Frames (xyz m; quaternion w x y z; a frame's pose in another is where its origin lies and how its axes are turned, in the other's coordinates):
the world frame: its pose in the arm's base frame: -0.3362 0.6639 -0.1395 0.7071 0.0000 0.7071 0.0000
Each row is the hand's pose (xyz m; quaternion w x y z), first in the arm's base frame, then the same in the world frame.
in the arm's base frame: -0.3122 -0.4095 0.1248 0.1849 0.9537 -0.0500 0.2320
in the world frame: -0.2643 -1.0734 0.0240 0.0954 0.5103 -0.1661 0.8384
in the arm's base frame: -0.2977 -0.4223 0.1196 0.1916 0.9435 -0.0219 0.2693
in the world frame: -0.2591 -1.0862 0.0385 0.1200 0.4768 -0.1510 0.8576
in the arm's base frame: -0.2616 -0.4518 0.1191 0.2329 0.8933 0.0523 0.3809
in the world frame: -0.2586 -1.1157 0.0746 0.2017 0.3623 -0.1277 0.9010
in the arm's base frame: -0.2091 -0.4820 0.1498 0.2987 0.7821 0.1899 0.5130
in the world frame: -0.2893 -1.1459 0.1271 0.3455 0.1903 -0.0769 0.9157
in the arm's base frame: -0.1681 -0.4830 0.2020 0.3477 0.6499 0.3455 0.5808
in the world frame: -0.3415 -1.1469 0.1681 0.4902 0.0489 -0.0016 0.8703
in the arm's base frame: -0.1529 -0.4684 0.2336 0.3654 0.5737 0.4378 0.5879
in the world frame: -0.3731 -1.1323 0.1833 0.5680 -0.0100 0.0512 0.8214
